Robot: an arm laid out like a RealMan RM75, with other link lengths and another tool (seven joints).
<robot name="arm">
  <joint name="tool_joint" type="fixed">
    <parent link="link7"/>
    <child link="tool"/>
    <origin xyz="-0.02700 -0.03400 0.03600" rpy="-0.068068 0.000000 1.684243"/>
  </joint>
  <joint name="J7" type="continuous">
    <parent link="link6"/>
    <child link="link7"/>
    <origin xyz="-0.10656 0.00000 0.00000" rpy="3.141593 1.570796 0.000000"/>
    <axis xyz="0 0 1"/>
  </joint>
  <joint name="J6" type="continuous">
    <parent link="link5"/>
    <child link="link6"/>
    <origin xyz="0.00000 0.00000 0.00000" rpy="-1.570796 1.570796 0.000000"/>
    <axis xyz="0 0 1"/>
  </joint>
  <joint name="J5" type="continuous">
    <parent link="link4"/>
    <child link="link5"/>
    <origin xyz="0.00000 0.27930 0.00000" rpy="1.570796 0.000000 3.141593"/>
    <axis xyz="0 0 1"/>
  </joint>
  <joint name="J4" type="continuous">
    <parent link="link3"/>
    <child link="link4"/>
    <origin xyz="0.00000 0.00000 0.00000" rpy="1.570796 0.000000 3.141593"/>
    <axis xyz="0 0 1"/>
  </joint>
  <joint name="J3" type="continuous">
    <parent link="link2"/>
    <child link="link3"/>
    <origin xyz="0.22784 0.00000 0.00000" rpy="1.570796 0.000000 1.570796"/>
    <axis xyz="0 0 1"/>
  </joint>
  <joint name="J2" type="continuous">
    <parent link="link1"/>
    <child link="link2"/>
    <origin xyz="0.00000 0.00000 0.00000" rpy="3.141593 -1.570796 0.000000"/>
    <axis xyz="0 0 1"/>
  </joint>
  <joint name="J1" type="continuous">
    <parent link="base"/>
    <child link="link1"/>
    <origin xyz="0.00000 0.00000 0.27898" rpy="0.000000 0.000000 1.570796"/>
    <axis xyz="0 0 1"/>
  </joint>
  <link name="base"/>
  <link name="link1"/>
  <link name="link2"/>
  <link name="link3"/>
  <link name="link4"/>
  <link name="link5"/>
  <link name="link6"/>
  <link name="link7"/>
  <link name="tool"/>
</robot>
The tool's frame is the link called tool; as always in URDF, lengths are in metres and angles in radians. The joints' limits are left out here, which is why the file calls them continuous.
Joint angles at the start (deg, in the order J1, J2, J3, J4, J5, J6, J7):
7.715 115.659 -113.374 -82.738 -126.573 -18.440 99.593
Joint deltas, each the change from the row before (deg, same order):
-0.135 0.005 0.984 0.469 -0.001 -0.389 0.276
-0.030 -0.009 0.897 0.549 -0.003 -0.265 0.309
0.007 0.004 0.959 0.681 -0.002 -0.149 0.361
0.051 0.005 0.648 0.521 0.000 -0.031 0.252
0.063 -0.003 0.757 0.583 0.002 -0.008 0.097
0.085 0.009 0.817 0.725 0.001 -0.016 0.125
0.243 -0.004 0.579 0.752 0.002 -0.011 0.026
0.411 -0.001 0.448 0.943 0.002 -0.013 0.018
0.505 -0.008 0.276 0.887 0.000 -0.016 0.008
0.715 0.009 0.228 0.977 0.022 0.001 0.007
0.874 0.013 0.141 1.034 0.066 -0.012 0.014
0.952 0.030 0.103 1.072 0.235 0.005 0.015
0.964 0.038 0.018 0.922 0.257 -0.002 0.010
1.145 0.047 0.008 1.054 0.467 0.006 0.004
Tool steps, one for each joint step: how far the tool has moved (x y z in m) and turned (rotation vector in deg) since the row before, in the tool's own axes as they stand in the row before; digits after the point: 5 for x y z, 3 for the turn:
0.00627 -0.00448 -0.00079 0.355 0.841 0.856
0.00590 -0.00428 -0.00041 0.367 0.782 0.808
0.00646 -0.00477 -0.00020 0.488 0.832 0.917
0.00437 -0.00336 0.00006 0.375 0.555 0.623
0.00501 -0.00399 0.00003 0.475 0.629 0.522
0.00584 -0.00409 0.00021 0.471 0.738 0.620
0.00457 -0.00271 0.00082 0.249 0.607 0.329
0.00441 -0.00169 0.00155 0.061 0.623 0.225
0.00307 -0.00084 0.00183 -0.075 0.477 0.060
0.00197 -0.00068 0.00242 -0.137 0.369 -0.041
0.00098 -0.00025 0.00286 -0.248 0.274 -0.119
0.00026 -0.00011 0.00306 -0.294 0.167 -0.011
-0.00107 0.00014 0.00295 -0.324 0.005 -0.089
-0.00182 0.00009 0.00339 -0.386 -0.090 0.012

